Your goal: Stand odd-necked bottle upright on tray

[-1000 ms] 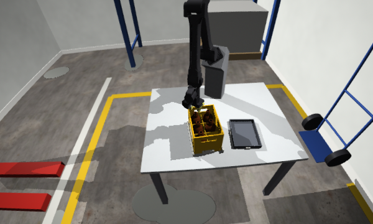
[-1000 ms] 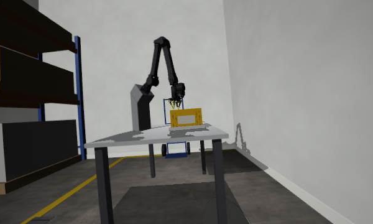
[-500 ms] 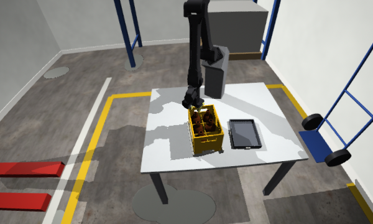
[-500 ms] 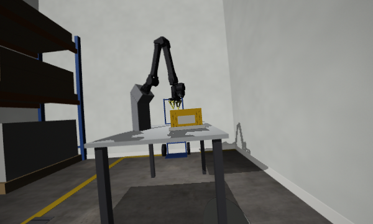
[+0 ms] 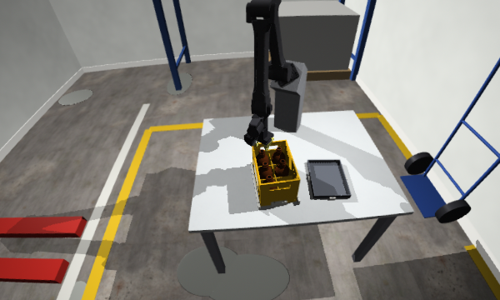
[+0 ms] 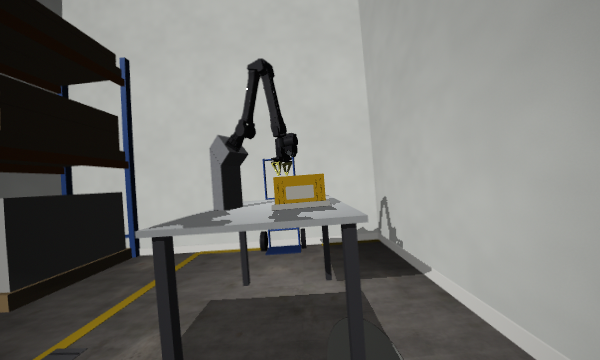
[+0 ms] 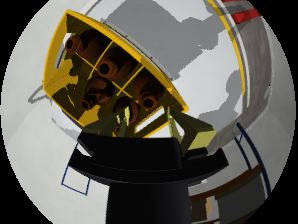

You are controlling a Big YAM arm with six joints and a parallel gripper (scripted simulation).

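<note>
The brown bottle is 3 cm ahead of my hand, 9 cm to the left of it and 10 cm below it. Also, from my hand: dark tray: 22 cm ahead, 28 cm to the left, 18 cm below; crate: 10 cm ahead, 2 cm to the left, 11 cm below.
</note>
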